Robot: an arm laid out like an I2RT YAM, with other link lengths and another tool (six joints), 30 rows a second.
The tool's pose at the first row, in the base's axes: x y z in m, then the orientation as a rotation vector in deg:
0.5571 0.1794 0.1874 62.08 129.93 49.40
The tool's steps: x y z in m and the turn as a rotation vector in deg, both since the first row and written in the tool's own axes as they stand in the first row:
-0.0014 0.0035 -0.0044 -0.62 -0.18 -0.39
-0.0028 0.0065 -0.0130 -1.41 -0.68 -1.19
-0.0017 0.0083 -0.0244 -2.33 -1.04 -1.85
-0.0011 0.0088 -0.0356 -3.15 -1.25 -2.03
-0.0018 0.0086 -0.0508 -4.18 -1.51 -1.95
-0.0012 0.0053 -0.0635 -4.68 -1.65 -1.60
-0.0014 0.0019 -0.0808 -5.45 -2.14 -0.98
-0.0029 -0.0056 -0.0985 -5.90 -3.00 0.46
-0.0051 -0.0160 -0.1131 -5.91 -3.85 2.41
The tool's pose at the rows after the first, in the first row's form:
0.5568 0.1785 0.1931 61.37 129.51 49.76
0.5536 0.1760 0.2014 60.14 128.85 49.89
0.5465 0.1740 0.2103 59.01 128.17 50.31
0.5391 0.1710 0.2183 58.48 127.51 50.93
0.5296 0.1653 0.2287 58.17 126.57 51.82
0.5194 0.1599 0.2349 58.40 126.00 52.36
0.5066 0.1524 0.2444 58.90 124.86 53.02
0.4922 0.1416 0.2515 60.59 123.35 53.41
0.4788 0.1299 0.2544 63.06 121.94 53.56

